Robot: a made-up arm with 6 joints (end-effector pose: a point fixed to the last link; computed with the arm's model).
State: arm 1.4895 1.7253 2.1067 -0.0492 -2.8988 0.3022
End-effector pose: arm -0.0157 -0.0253 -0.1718 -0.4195 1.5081 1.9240
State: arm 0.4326 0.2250 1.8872 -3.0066 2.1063 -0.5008
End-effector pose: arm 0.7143 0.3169 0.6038 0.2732 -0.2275 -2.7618
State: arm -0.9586 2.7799 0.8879 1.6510 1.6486 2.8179
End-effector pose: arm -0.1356 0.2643 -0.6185 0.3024 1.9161 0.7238
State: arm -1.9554 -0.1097 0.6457 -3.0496 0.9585 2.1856
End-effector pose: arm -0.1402 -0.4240 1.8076 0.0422 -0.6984 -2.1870
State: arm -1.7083 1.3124 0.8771 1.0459 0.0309 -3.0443
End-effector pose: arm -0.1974 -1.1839 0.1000 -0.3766 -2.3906 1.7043
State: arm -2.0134 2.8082 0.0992 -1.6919 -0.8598 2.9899
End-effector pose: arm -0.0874 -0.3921 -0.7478 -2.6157 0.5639 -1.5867
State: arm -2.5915 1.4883 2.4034 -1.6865 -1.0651 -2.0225
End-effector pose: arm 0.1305 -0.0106 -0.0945 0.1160 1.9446 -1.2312
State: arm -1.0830 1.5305 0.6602 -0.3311 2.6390 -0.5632
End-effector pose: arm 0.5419 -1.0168 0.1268 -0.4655 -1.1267 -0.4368
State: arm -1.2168 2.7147 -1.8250 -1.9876 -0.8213 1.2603
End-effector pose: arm 0.3745 -0.8730 0.6308 0.2420 1.4309 -1.0951
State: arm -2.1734 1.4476 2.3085 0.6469 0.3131 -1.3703
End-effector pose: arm 0.0625 0.0620 -0.0711 -1.9483 -1.4681 -1.1172
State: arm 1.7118 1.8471 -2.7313 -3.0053 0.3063 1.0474
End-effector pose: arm 0.0544 -0.2356 1.0078 1.4743 0.2478 0.3492
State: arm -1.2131 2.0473 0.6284 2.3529 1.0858 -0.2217
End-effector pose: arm 0.3331 -0.7780 -0.4086 2.0741 -0.1938 2.1197
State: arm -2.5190 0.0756 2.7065 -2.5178 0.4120 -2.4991
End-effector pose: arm -0.2878 -0.2824 0.1986 2.3039 -1.4863 -0.2325
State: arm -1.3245 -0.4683 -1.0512 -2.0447 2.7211 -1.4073
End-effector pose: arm -0.1808 0.9494 1.0258 2.1463 0.3815 -0.3486
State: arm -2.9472 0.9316 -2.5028 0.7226 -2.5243 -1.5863
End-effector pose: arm 0.4212 0.1503 0.8271 -1.1862 -1.2428 0.6881
